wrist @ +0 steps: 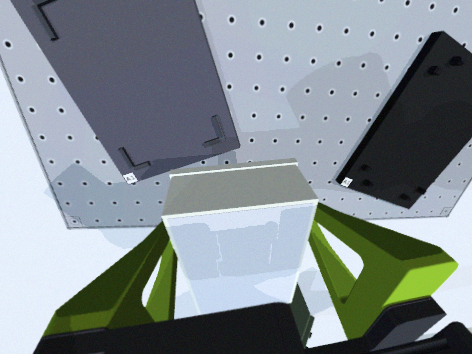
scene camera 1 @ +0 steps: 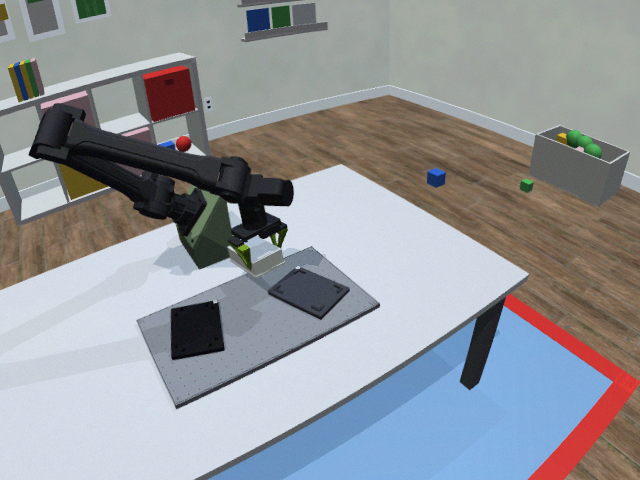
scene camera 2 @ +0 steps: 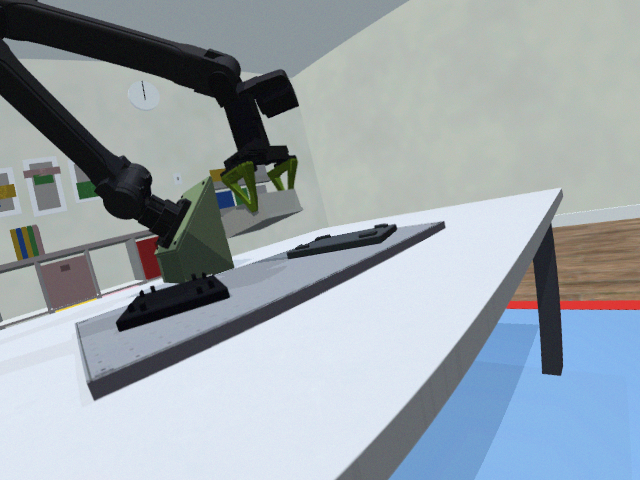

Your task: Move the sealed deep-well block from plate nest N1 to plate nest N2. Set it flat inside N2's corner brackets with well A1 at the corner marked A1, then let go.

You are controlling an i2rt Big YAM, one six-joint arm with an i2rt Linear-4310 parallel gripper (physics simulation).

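Frame: origin at the arm's base, x right, y ahead, z up, level; metres.
Seen in the pictures: gripper, fingertip midpoint: (wrist: 238, 210) (scene camera 1: 263, 260) (scene camera 2: 273, 207); arm's base at its link origin: (scene camera 1: 193, 212) (scene camera 2: 176, 224).
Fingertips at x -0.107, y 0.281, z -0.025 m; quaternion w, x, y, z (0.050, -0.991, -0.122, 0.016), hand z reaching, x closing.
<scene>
Pixels of each thing's top centre, then the offset from my fingertips to it. Level surfaces: height alone.
- sealed deep-well block at its top centre: (wrist: 246, 280) (scene camera 2: 256, 198) (scene camera 1: 253, 245) dx +0.009, dy -0.038, dz +0.024 m
- N2 at its top centre: (wrist: 140, 81) (scene camera 2: 342, 234) (scene camera 1: 308, 287) dx -0.082, dy +0.064, dz -0.073 m
- N1 at its top centre: (scene camera 2: 171, 285) (wrist: 432, 141) (scene camera 1: 194, 324) dx +0.207, dy +0.056, dz -0.069 m
- grey perforated board at its top centre: (wrist: 305, 104) (scene camera 2: 272, 269) (scene camera 1: 253, 313) dx +0.066, dy +0.067, dz -0.090 m
- white table at its surface level: dz -0.104 m
My gripper (scene camera 1: 264, 255) (scene camera 2: 271, 199) (wrist: 238, 210) is shut on the sealed deep-well block (scene camera 1: 267, 264) (scene camera 2: 268, 212) (wrist: 240, 192), a pale grey box with a glossy top. The green fingers grip its two sides. The block hangs in the air near the board's back edge, behind and left of N2 in scene camera 1. N2 (scene camera 1: 310, 293) (scene camera 2: 343, 244) (wrist: 150, 90) is the dark grey plate with corner brackets; its A1 label (scene camera 1: 297, 268) (wrist: 130, 178) is at the back corner. N1 (scene camera 1: 196, 330) (scene camera 2: 173, 302) (wrist: 430, 110) is the black plate with posts, holding no block. The block's well markings cannot be read.
Both nests sit on a grey perforated board (scene camera 1: 258, 343) (scene camera 2: 268, 289) (wrist: 270, 102) on the white table (scene camera 1: 403, 289) (scene camera 2: 361, 330). The arm's green base bracket (scene camera 1: 211, 232) (scene camera 2: 199, 248) stands behind the board, close to the held block. Shelves and a toy bin (scene camera 1: 573, 167) are away from the table.
</scene>
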